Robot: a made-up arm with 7 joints.
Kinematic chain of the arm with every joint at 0, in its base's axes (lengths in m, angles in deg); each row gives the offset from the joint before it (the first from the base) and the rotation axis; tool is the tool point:
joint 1: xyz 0 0 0 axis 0 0.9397 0.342
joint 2: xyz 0 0 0 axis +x
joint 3: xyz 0 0 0 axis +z
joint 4: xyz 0.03 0 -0.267 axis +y
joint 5: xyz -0.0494 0 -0.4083 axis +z
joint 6: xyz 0 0 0 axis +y
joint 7: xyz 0 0 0 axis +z
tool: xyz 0 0 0
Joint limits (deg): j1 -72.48..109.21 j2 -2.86..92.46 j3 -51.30..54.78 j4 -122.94..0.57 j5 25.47..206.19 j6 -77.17..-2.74 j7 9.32..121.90
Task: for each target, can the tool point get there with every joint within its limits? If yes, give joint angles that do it. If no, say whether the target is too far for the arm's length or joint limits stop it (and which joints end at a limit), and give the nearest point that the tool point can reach.
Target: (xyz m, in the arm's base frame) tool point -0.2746 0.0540 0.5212
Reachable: no: joint limits stop it (at a limit: joint 1, joint 2) | nearest point -0.1772 0.1096 0.3961 | short by 0.168 m
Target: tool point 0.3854 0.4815 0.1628
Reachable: yes | joints -50.35 55.51 45.00 -54.78 177.82 -55.52 43.23
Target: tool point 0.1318 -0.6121 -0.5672
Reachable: no: too far | nearest point 0.1428 -0.3130 -0.4872 | short by 0.310 m
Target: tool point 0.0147 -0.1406 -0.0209
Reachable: no: joint limits stop it (at a limit: joint 3, joint 4) | nearest point 0.1147 -0.3799 0.0979 | short by 0.285 m
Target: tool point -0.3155 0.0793 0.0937
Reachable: no: joint limits stop it (at a limit: joint 1, joint 2, joint 3) | nearest point -0.4213 0.0757 -0.1125 | short by 0.232 m
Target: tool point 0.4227 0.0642 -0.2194
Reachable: yes | joints -13.50 68.37 -34.87 -106.01 182.33 -32.98 89.48
